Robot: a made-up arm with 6 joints.
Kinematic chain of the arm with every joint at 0, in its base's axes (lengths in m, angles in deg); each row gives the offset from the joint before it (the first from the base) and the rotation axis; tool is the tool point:
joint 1: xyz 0 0 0.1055 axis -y
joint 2: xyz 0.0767 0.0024 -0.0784 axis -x
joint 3: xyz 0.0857 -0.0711 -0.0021 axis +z
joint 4: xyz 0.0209 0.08 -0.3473 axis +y
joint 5: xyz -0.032 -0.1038 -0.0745 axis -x
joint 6: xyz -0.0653 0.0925 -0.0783 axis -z
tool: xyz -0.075 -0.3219 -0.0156
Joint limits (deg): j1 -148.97..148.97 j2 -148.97..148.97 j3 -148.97..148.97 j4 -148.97..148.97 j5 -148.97..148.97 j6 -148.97..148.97
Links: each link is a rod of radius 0.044 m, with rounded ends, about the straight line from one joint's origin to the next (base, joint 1, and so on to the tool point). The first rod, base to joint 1, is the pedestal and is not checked.
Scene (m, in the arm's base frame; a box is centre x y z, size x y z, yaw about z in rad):
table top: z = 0
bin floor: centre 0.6 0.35 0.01 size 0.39 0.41 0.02 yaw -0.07
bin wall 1: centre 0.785 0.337 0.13 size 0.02 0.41 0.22 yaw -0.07
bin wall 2: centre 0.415 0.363 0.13 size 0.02 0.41 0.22 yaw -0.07
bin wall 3: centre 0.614 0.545 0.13 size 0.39 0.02 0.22 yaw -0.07
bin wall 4: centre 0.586 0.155 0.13 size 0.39 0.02 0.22 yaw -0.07
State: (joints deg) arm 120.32 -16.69 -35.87 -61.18 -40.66 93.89
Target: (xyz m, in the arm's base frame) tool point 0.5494 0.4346 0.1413
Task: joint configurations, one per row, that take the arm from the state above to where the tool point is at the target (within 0.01 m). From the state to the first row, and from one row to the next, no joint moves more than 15 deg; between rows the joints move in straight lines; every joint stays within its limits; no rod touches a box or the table.
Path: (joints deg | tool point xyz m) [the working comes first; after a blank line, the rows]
Joints at the target: 96.97 -22.39 -24.04 -44.22 -51.64 99.81
Straight joint move there: clear.

1: 108.65 -19.54 -29.95 -52.70 -46.15 96.85 | 0.5889 0.4208 0.3606
2: 96.97 -22.39 -24.04 -44.22 -51.64 99.81 | 0.5494 0.4346 0.1413

